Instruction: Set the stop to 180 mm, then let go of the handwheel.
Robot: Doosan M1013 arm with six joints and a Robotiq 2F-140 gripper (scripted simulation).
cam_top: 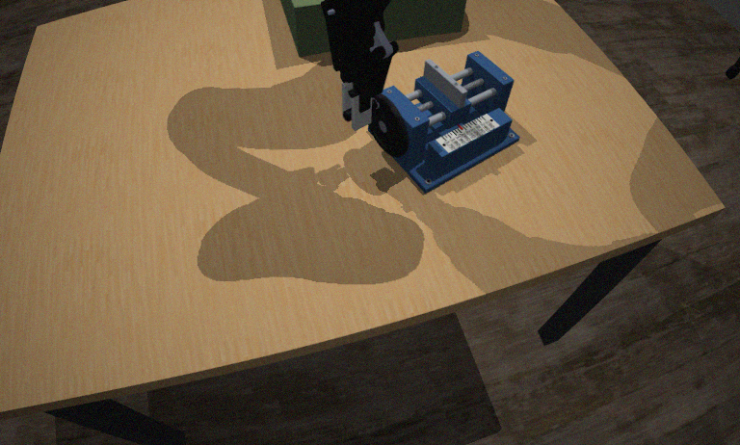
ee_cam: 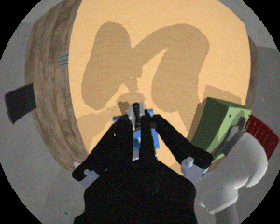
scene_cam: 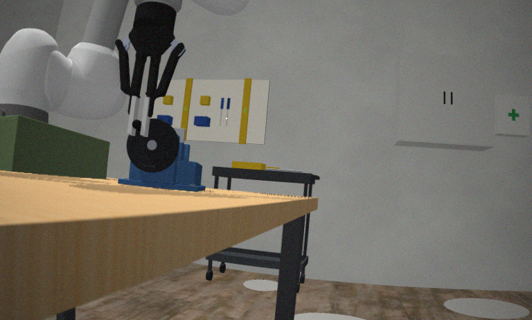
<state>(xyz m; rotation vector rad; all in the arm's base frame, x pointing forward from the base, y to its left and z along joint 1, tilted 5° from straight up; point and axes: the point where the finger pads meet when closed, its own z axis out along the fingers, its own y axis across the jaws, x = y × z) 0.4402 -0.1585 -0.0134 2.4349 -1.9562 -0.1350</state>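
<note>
The stop plate lies 14 cm to the left of my hand and 3 cm below it. The rest, counted from my hand: handwheel 2 cm to the left, 2 cm below.
</note>
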